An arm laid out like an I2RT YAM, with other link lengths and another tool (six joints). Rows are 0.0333 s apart.
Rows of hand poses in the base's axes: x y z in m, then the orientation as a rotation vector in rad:
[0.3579, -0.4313, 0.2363, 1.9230, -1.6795, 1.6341]
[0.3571, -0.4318, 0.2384, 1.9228, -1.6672, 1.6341]
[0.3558, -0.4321, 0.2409, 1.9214, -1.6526, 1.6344]
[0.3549, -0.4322, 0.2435, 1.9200, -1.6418, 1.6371]
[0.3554, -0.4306, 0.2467, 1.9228, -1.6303, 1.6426]
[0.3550, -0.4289, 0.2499, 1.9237, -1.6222, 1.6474]
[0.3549, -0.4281, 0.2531, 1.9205, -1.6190, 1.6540]
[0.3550, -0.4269, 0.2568, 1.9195, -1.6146, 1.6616]
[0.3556, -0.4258, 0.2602, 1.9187, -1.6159, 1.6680]
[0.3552, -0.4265, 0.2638, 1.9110, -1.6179, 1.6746]
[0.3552, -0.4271, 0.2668, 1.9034, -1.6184, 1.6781]
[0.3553, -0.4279, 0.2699, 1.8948, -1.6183, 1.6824]
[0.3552, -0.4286, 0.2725, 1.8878, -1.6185, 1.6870]
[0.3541, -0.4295, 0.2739, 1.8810, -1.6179, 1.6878]
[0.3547, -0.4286, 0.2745, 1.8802, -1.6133, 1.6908]
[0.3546, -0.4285, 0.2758, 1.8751, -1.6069, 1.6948]
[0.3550, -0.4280, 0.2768, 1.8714, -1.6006, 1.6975]
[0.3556, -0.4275, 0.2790, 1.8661, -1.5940, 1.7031]
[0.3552, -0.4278, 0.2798, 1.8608, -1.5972, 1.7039]
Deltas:
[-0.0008, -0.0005, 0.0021, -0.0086, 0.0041, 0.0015]
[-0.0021, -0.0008, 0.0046, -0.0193, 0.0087, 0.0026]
[-0.0030, -0.0009, 0.0072, -0.0275, 0.0103, 0.0039]
[-0.0025, 0.0007, 0.0104, -0.0344, 0.0102, 0.0092]
[-0.0029, 0.0024, 0.0136, -0.0398, 0.0094, 0.0125]
[-0.0030, 0.0032, 0.0168, -0.0436, 0.0057, 0.0129]
[-0.0029, 0.0044, 0.0205, -0.0472, 0.0016, 0.0152]
[-0.0023, 0.0055, 0.0239, -0.0468, -0.0034, 0.0165]
[-0.0027, 0.0048, 0.0275, -0.0489, -0.0089, 0.0130]
[-0.0027, 0.0042, 0.0305, -0.0519, -0.0117, 0.0088]
[-0.0026, 0.0034, 0.0336, -0.0557, -0.0149, 0.0043]
[-0.0027, 0.0027, 0.0362, -0.0587, -0.0185, 0.0009]
[-0.0038, 0.0018, 0.0376, -0.0620, -0.0191, -0.0034]
[-0.0032, 0.0027, 0.0382, -0.0656, -0.0198, -0.0023]
[-0.0033, 0.0028, 0.0395, -0.0723, -0.0208, -0.0036]
[-0.0029, 0.0033, 0.0405, -0.0783, -0.0208, -0.0044]
[-0.0023, 0.0038, 0.0427, -0.0852, -0.0230, -0.0052]
[-0.0027, 0.0035, 0.0435, -0.0853, -0.0247, -0.0091]

